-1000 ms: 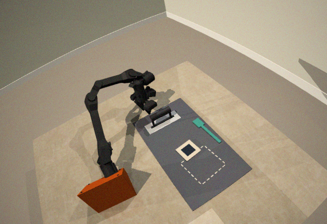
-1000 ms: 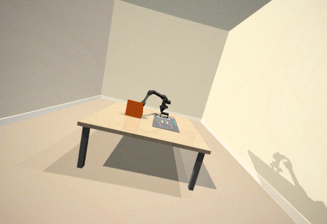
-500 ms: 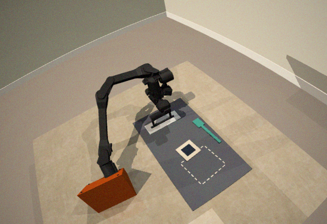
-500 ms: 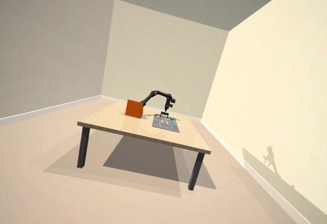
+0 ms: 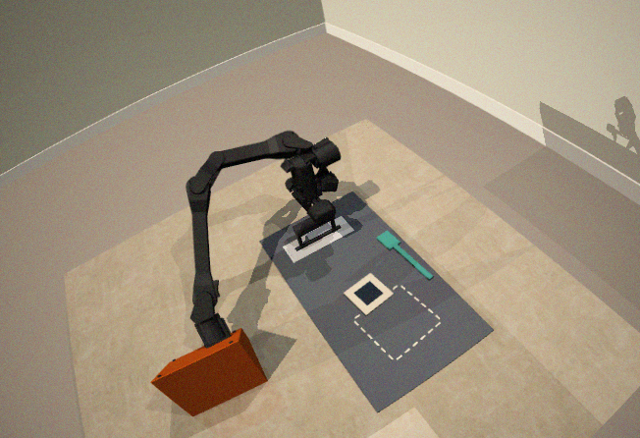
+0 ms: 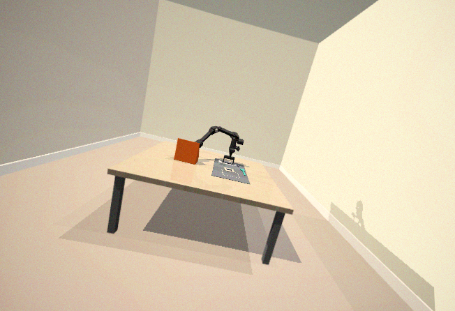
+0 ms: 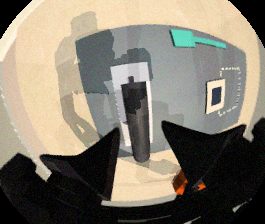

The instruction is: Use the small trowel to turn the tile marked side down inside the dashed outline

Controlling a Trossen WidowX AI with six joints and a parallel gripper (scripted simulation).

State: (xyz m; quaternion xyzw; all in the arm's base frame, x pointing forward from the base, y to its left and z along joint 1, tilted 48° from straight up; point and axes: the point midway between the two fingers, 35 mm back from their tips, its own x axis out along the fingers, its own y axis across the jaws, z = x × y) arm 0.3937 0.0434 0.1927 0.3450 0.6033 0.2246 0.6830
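Right now my gripper tip is 1 cm past the mat, 21 cm to the left of it and 10 cm above it. Round my gripper tip: teal trowel (13 cm ahead, 20 cm to the right, 8 cm below); then cream tile (2 cm behind, 25 cm to the right, 8 cm below).
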